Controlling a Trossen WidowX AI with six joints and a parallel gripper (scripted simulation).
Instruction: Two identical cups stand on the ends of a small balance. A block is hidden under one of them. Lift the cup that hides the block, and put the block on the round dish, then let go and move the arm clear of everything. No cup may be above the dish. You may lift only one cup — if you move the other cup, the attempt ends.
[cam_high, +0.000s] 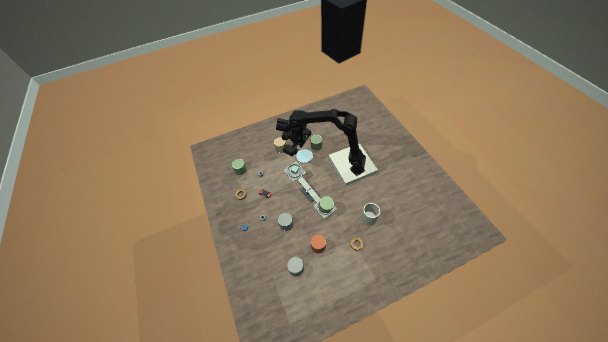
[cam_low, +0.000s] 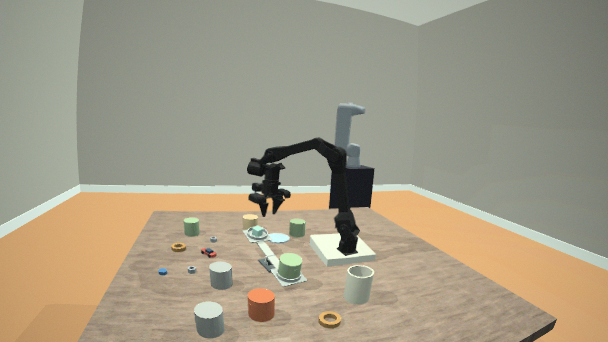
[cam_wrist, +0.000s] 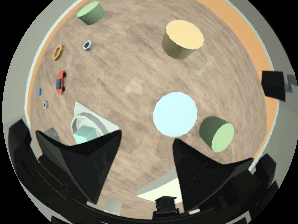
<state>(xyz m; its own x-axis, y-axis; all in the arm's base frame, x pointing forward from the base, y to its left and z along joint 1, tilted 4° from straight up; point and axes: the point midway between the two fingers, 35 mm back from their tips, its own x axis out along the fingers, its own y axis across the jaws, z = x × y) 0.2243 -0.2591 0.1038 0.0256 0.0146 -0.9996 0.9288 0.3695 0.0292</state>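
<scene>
Now: gripper tip 80 mm short of the mint block, 80 mm to the right of it and 30 mm above it. Also, from my gripper tip: round light-blue dish: 50 mm behind, 20 mm to the right, 120 mm below; tan cup: 30 mm ahead, 180 mm to the right, 80 mm below; small balance: 70 mm ahead, 200 mm to the left, 80 mm below.
</scene>
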